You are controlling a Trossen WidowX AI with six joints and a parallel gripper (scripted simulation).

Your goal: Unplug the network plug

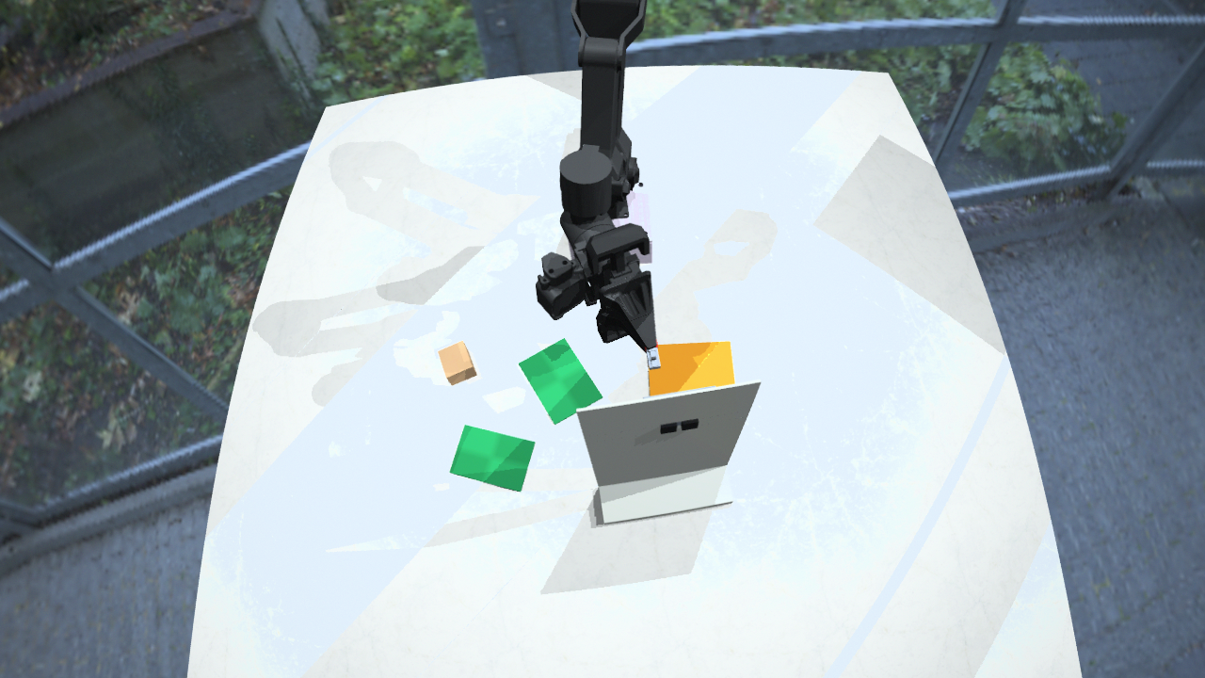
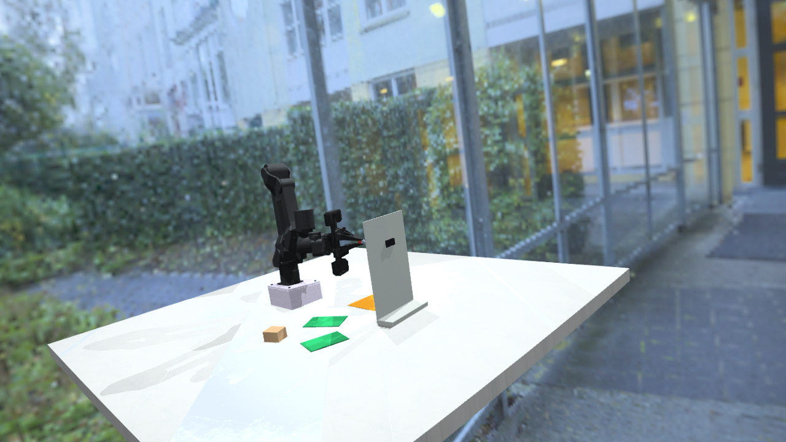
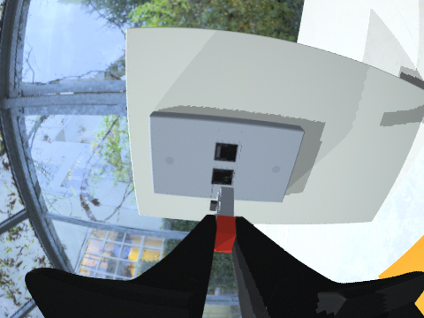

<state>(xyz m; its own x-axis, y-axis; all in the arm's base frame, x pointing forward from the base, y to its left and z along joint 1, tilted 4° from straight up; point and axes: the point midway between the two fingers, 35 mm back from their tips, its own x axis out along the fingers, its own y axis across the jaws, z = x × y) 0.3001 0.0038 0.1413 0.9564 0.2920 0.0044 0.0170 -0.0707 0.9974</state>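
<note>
My gripper tip is 210 mm above the orange marked square, 60 mm to the right of it and 50 mm past it. Also, from my gripper tip: upright grey panel 90 mm ahead, 80 mm below, 10 mm to the left.
</note>
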